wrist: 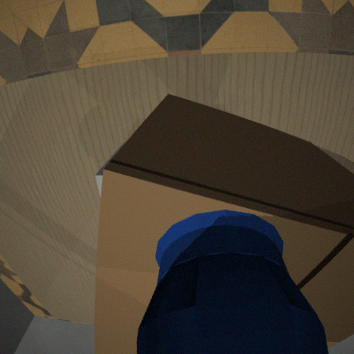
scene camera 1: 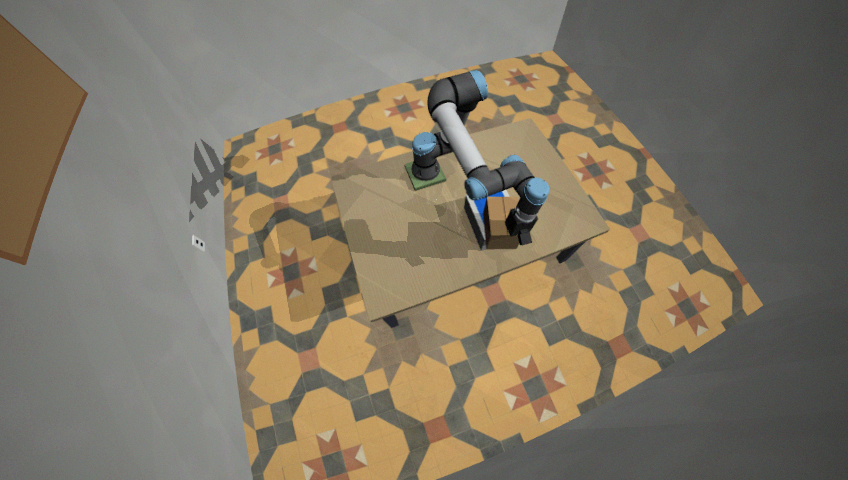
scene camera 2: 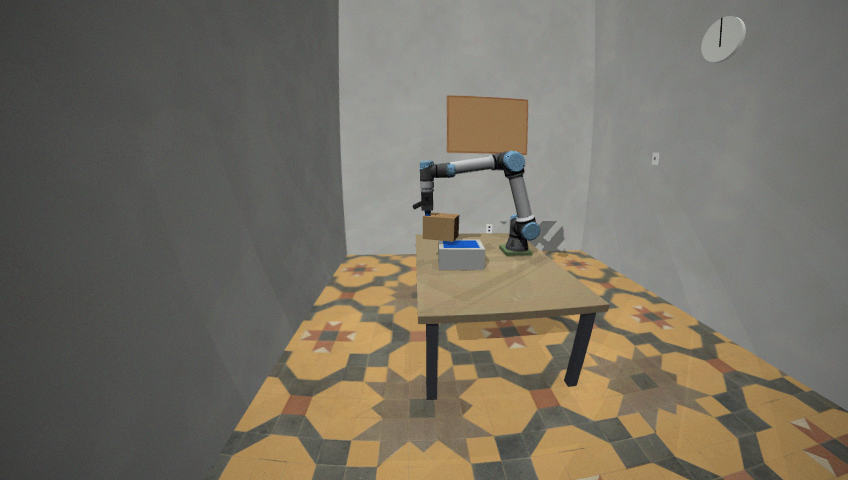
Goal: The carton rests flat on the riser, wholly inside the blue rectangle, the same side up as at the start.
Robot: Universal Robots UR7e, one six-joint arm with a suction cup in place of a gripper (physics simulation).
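Frame: origin at the arm's base, x ahead, y left, z up, level; millimetres.
Seen in the pictures: hand, its tool point: [wrist: 214, 225] [scene camera 2: 427, 217]; arm's base, origin of its link: [scene camera 1: 425, 169] [scene camera 2: 516, 248].
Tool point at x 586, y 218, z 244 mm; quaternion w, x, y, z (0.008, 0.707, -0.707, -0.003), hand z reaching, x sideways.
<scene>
Pixels of each thing's middle, then the offset from my tool point to it. Level surfaces: height alone.
- brown carton, middle of its body: [wrist: 211, 253] [scene camera 1: 502, 223] [scene camera 2: 441, 226] dx -77, dy -12, dz -53 mm
- pale grey riser, middle of its body: [scene camera 1: 492, 217] [scene camera 2: 460, 254] dx -190, dy +15, dz -209 mm
- blue rectangle, middle of its body: [scene camera 1: 494, 211] [scene camera 2: 460, 244] dx -190, dy +15, dz -149 mm
- wooden table, height of its surface: dz -269 mm
The brown carton [scene camera 1: 498, 221] [scene camera 2: 440, 227] [wrist: 130, 215] hangs from my suction gripper [scene camera 2: 427, 212] [wrist: 220, 235], whose blue cup is on its top face, off centre. The carton looks slightly tilted. In scene camera 2 it is low over the left part of the pale grey riser [scene camera 1: 474, 226] [scene camera 2: 461, 259] and juts out past the riser's left side. Whether its lower edge touches the riser is unclear. The blue rectangle [scene camera 1: 480, 205] [scene camera 2: 467, 243] on the riser's top is partly covered from view by the carton. In scene camera 1 the cup is hidden under the tool body.
The riser stands on the wooden table [scene camera 1: 410, 285] [scene camera 2: 505, 291], near the table's long edge on the carton's side. The arm's base stands on a green plate [scene camera 1: 429, 183] [scene camera 2: 515, 252] across the table. The arm reaches over the riser in scene camera 1.
</scene>
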